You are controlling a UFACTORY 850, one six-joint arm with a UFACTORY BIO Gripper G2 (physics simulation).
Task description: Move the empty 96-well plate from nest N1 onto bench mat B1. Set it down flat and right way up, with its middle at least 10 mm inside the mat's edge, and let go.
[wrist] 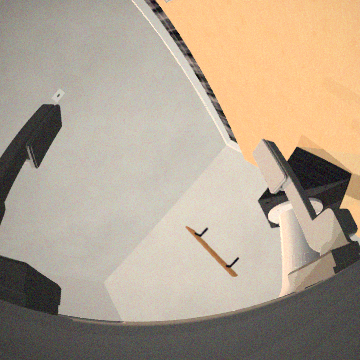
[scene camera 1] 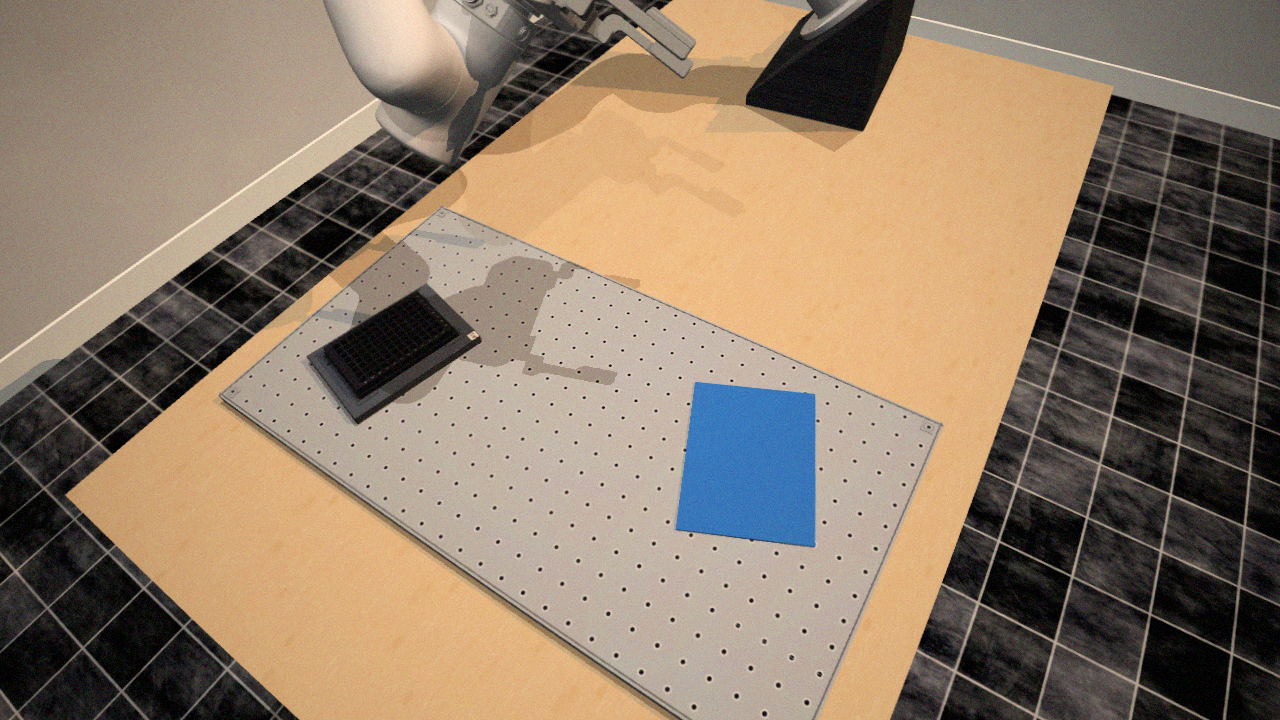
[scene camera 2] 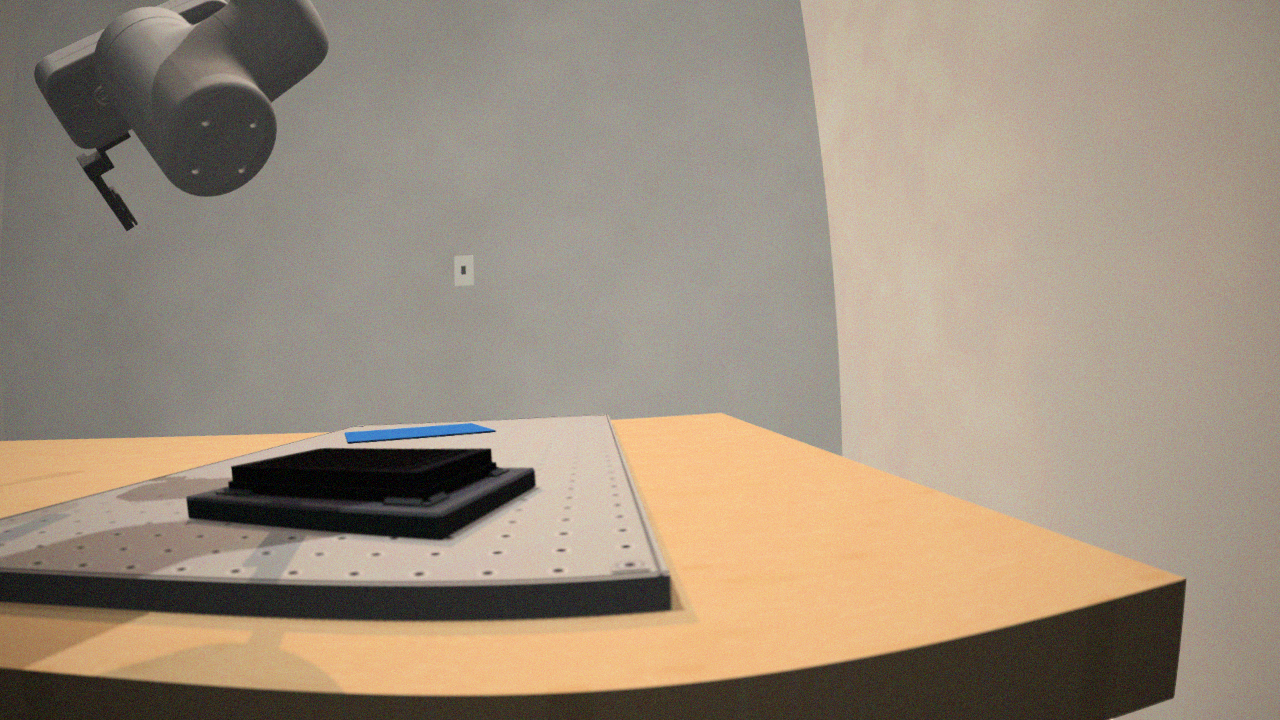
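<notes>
The black 96-well plate (scene camera 1: 389,338) (scene camera 2: 358,476) sits flat and right way up in the dark grey nest N1 (scene camera 1: 420,369) (scene camera 2: 313,518), on the left part of the pegboard in scene camera 1. The blue bench mat B1 (scene camera 1: 750,465) (scene camera 2: 420,433) lies flat on the right part, with nothing on it. My gripper (scene camera 1: 687,55) (scene camera 2: 130,223) (wrist: 159,146) is open and empty, its fingers wide apart in the wrist view. It is high up and well away from both plate and mat. Plate and mat do not show in the wrist view.
The perforated grey board (scene camera 1: 537,456) (scene camera 2: 617,528) carries nest and mat on the wooden table (scene camera 1: 966,223) (scene camera 2: 760,537). The black arm base (scene camera 1: 832,71) (wrist: 320,172) stands at the table's far end. A wooden rail with hooks (wrist: 212,252) is on the wall.
</notes>
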